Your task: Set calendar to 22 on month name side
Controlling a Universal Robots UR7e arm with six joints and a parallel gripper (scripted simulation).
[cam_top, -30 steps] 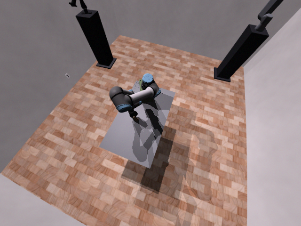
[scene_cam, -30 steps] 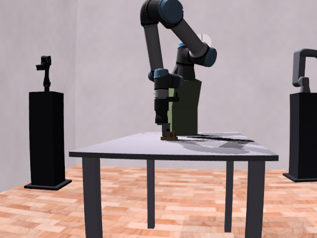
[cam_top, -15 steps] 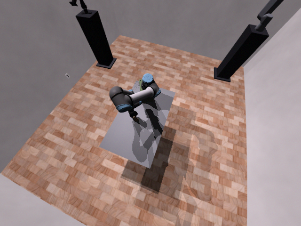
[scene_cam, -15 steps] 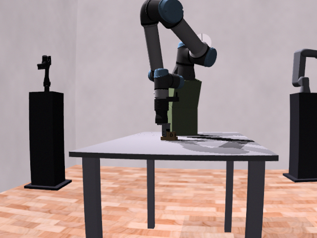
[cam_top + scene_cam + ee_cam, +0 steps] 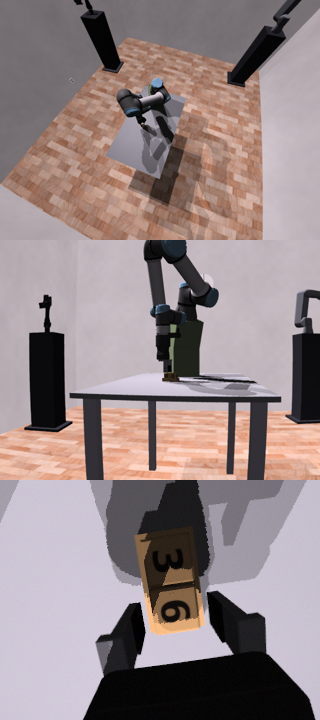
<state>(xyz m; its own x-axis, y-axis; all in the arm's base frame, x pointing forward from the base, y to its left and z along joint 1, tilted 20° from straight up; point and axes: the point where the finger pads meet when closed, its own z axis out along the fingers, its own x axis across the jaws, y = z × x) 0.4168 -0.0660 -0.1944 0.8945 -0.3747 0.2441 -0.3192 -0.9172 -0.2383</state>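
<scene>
The wooden tray is 20 mm to the left of my hand and 50 mm below it.
</scene>
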